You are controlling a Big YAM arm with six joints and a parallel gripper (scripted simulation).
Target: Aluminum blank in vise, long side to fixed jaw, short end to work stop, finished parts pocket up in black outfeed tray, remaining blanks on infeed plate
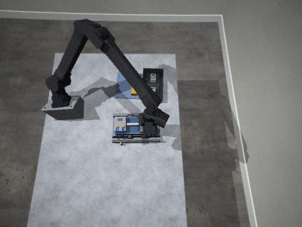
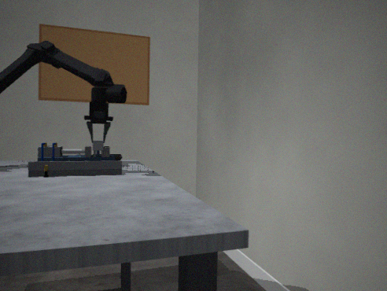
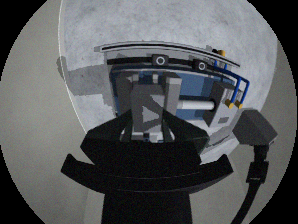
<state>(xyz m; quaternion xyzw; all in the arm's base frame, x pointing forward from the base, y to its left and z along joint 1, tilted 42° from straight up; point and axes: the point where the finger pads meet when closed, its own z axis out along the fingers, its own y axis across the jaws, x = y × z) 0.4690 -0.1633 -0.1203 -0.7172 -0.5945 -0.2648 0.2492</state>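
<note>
The gray block is 20 mm below my hand. Round my hand: yellow brass blank 40 mm behind, 260 mm to the left, 90 mm below; vise 70 mm behind, 20 mm to the left, 80 mm below; blue infeed plate 70 mm behind, 320 mm to the left, 110 mm below.
</note>
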